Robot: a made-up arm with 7 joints.
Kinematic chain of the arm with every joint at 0, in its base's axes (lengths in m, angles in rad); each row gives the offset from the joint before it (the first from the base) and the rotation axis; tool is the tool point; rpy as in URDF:
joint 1: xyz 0 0 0.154 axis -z
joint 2: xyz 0 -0.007 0.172 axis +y
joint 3: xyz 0 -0.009 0.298 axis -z
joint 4: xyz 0 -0.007 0.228 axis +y
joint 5: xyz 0 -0.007 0.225 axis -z
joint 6: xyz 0 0 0.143 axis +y
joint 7: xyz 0 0 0.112 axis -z
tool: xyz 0 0 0 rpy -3.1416 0 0
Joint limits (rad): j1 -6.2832..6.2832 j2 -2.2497..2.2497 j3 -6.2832..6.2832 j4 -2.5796..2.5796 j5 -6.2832..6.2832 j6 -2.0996..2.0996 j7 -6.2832..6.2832
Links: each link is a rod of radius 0.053 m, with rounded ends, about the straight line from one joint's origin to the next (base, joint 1, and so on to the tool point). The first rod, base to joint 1, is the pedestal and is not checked.
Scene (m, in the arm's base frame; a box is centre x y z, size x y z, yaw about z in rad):
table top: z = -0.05
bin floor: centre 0 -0.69 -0.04 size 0.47 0.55 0.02 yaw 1.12
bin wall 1: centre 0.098 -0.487 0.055 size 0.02 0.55 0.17 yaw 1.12
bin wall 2: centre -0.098 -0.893 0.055 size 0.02 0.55 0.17 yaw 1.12
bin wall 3: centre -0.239 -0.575 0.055 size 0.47 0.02 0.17 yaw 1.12
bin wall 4: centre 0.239 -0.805 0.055 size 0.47 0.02 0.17 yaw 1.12
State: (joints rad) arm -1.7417 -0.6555 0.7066 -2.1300 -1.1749 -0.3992 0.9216
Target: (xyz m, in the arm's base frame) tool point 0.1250 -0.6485 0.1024
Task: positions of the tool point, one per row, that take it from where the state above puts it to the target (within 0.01 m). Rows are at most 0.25 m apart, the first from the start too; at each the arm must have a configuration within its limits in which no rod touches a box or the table.
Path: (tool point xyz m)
1: -0.0203 -0.5797 0.2334
2: 0.1250 -0.6485 0.1024

